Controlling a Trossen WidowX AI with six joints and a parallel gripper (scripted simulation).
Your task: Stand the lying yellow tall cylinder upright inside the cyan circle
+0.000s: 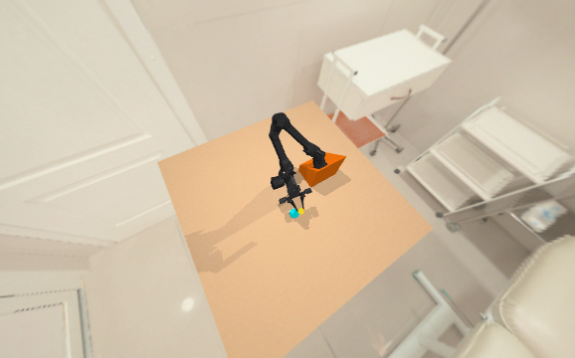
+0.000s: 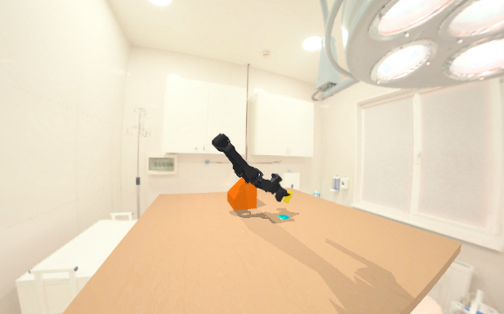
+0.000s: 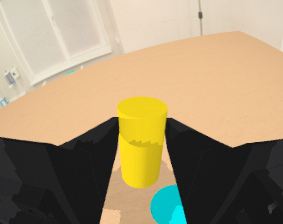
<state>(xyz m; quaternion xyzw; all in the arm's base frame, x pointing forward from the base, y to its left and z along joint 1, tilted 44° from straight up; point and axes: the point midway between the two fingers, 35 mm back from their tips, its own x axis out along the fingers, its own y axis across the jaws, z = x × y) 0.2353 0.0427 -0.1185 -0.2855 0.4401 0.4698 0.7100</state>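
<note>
The cyan circle is 1 cm ahead of my gripper tip, 3 cm to the right of it and 13 cm below it. From my gripper tip the other things lie so: yellow cylinder (1 cm behind, 2 cm below).
</note>
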